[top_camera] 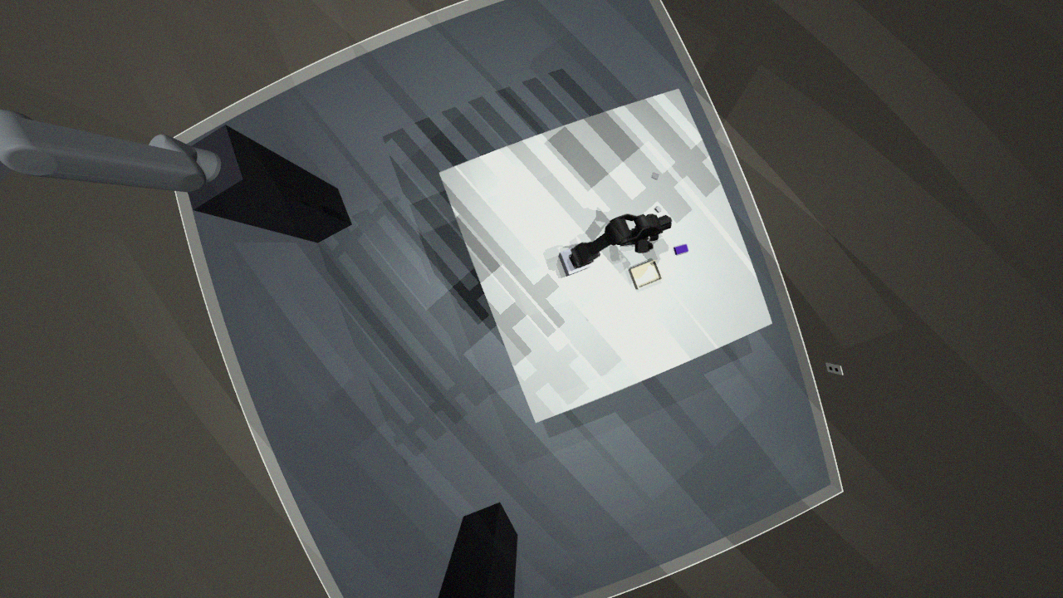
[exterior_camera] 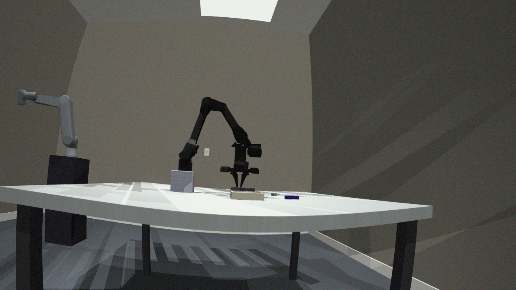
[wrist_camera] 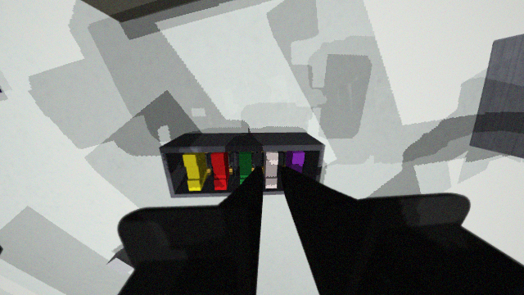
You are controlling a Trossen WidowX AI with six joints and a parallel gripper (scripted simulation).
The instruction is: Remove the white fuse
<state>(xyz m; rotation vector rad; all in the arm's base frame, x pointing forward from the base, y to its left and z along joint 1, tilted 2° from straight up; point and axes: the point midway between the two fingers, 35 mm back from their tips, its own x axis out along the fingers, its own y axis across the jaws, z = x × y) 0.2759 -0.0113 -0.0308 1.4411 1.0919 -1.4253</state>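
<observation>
Right now my gripper tip is 2 cm past the purple fuse, 2 cm above it and 1 cm to the right of it. Also, from my gripper tip: white fuse (2 cm below); then red fuse (4 cm ahead, 2 cm below, 1 cm to the right); then green fuse (2 cm below, 2 cm ahead, 1 cm to the right).
</observation>
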